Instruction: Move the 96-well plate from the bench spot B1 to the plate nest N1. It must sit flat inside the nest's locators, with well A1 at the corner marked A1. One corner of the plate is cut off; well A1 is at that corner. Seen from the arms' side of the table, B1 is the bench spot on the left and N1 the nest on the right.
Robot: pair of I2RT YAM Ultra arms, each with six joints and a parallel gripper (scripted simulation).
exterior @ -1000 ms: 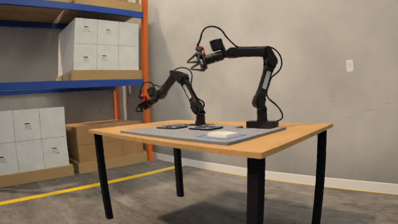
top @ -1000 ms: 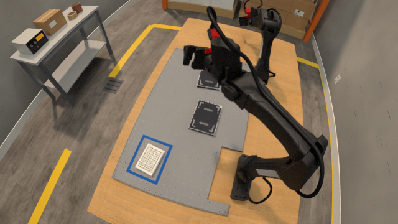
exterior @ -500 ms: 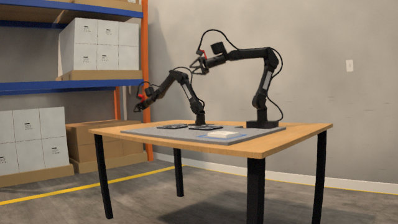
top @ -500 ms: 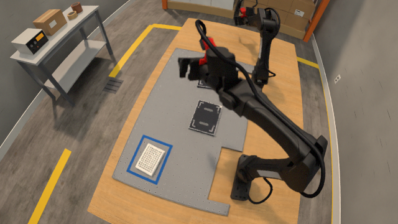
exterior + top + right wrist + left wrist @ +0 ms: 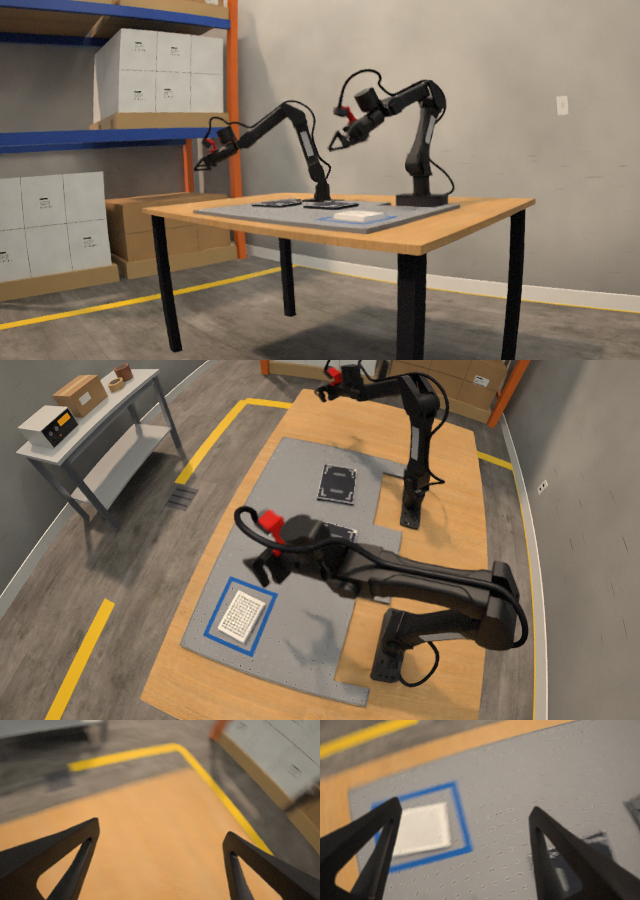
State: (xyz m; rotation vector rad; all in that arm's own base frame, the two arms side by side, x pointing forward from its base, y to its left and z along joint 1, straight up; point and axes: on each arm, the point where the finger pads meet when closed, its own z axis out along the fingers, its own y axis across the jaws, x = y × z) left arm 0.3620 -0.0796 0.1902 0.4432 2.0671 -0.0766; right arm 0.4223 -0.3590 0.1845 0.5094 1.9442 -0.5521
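Now: left hand 5 cm short of the white 96-well plate, 11 cm to the right of it and 20 cm above it. Round my left hand: black plate nest: 9 cm behind, 42 cm to the right, 20 cm below.
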